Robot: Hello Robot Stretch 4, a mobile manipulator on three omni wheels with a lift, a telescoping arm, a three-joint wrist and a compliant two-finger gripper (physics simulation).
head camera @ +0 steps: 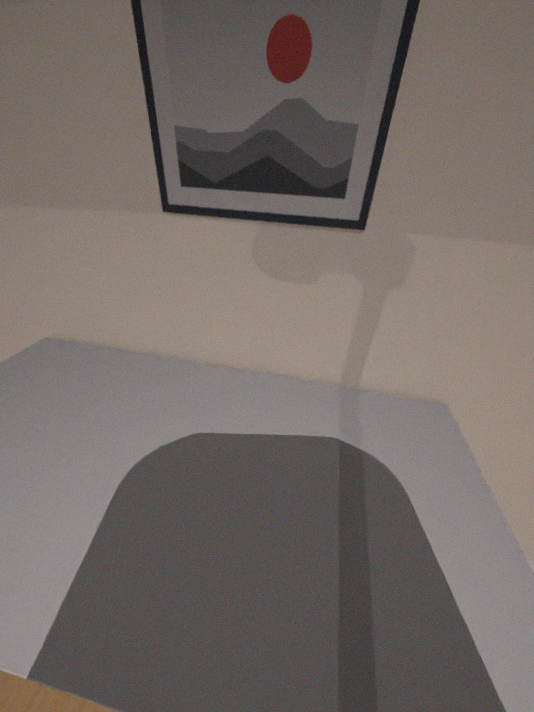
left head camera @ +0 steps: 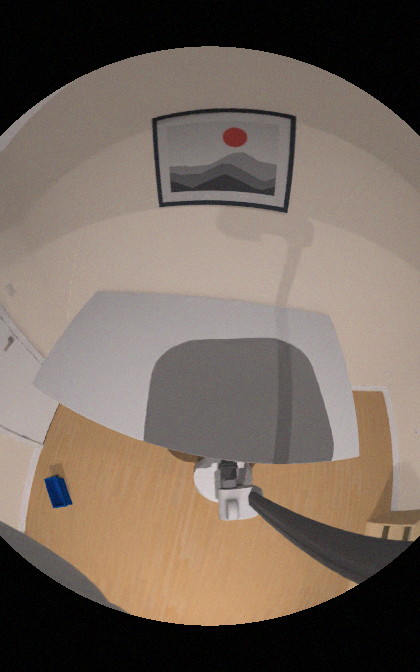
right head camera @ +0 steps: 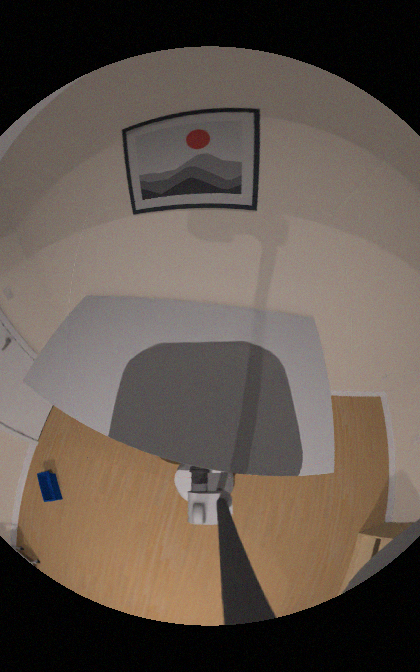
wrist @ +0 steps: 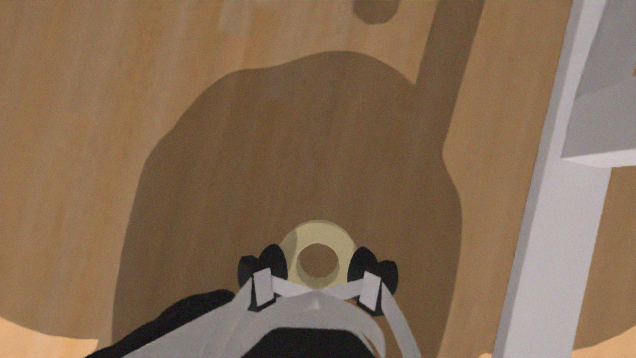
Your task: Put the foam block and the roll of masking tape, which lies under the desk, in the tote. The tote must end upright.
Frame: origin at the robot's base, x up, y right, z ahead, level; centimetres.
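Seen in the pictures: gripper, between the fingertips: (wrist: 317, 267).
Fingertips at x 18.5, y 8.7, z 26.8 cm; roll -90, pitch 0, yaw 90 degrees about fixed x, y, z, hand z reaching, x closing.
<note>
A point is followed by its place in that frame.
My gripper (wrist: 317, 267) {x 18.5, y 8.7, z 26.8 cm} is shut on the roll of masking tape (wrist: 318, 233) {x 20.1, y 8.7, z 29.4 cm}, a pale yellow ring held between the two black fingertips in the wrist view, above the wood floor. The desk (head camera: 103, 391) {x 92.2, y -48.0, z 75.3 cm} (left head camera: 105, 335) (right head camera: 85, 340) has a light grey top with a dark grey mat; it hides the gripper and the tape from the head views. A small blue open box, apparently the tote (left head camera: 58, 492) (right head camera: 49, 486), stands on the floor at the left and looks upright. The foam block does not show clearly in any view; the inside of the tote is too small to make out.
A white bar of the desk frame (wrist: 555, 250) runs along the right of the wrist view. A light wooden piece of furniture (left head camera: 395, 520) stands at the lower right. A white door (left head camera: 17, 390) is at the left, and a framed picture (head camera: 287, 132) {x 159.7, y 5.0, z 88.3 cm} hangs above the desk.
</note>
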